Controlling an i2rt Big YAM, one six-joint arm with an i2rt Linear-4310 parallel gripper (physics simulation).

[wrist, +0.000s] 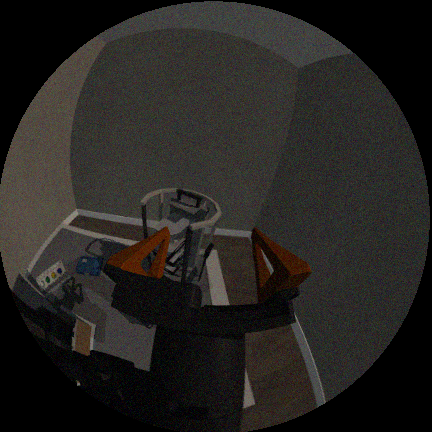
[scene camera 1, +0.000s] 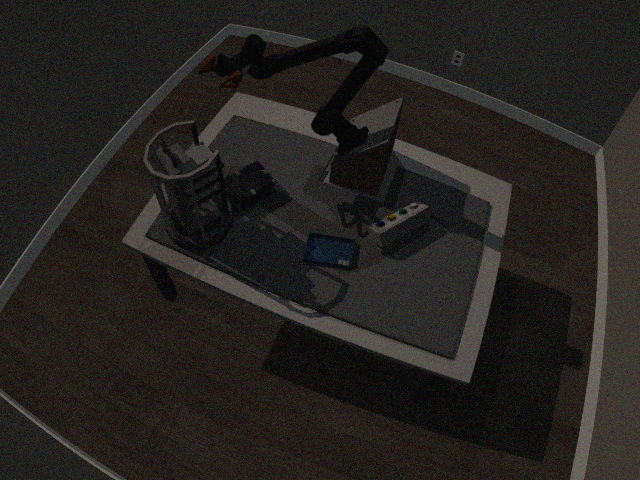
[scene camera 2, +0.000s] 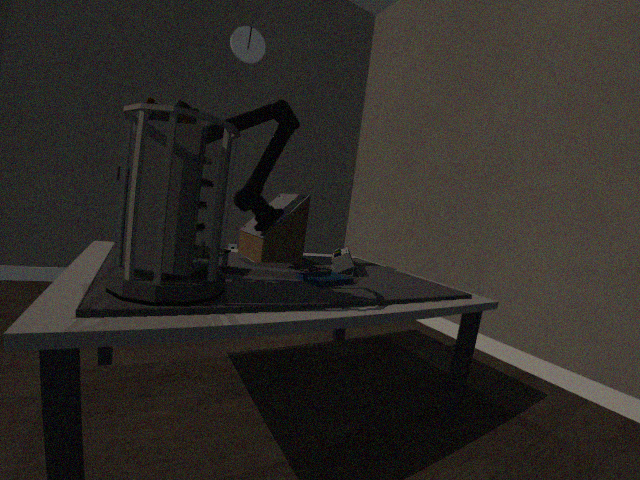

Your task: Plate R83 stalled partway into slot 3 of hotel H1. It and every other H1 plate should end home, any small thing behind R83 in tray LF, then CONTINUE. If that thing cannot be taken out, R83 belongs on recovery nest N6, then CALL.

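Where they show: gripper, between the fingertips: [wrist: 209, 231] [scene camera 1: 209, 79]; arm's base, origin of its link: [scene camera 1: 354, 141] [scene camera 2: 270, 221].
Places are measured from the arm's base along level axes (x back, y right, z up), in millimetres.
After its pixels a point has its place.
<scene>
A tall round cage-like rack [scene camera 1: 178, 176] @(x -473, y 426, z 219 mm) [scene camera 2: 135, 196] @(x -442, y 557, z 48 mm), presumably hotel H1, stands at the table's left end; its rim and slots also show in the wrist view [wrist: 218, 216] @(x -297, y 563, z 217 mm). Its slots are dark; R83, its seating and any small thing behind it cannot be made out. My gripper [scene camera 1: 211, 79] @(x -130, y 469, z 299 mm) [wrist: 209, 231] @(x -130, y 469, z 299 mm) is open and empty, high beyond the rack on the far side; in scene camera 2 it is mostly hidden behind the rack's top. A blue tray [scene camera 1: 330, 250] @(x -368, y -7, z -149 mm) [scene camera 2: 328, 279] @(x -363, y -28, z -150 mm) [wrist: 89, 266] @(x -368, y -3, z -149 mm) with an unreadable pale label lies mid-table. A sloped button box [scene camera 1: 398, 219] @(x -234, y -205, z -80 mm) [scene camera 2: 342, 262] @(x -305, y -139, z -106 mm) [wrist: 50, 275] @(x -220, y -203, z -88 mm) has coloured buttons.
A dark low fixture [scene camera 1: 253, 187] @(x -226, y 302, z -91 mm) sits beside the rack; whether it is N6 cannot be read. A wooden wedge-shaped box [scene camera 1: 361, 167] @(x -86, y -45, z -33 mm) [scene camera 2: 286, 237] @(x -85, y -32, z -53 mm) [wrist: 84, 336] stands by the arm's base. The rack's upright posts and top ring rise high above the table.
</scene>
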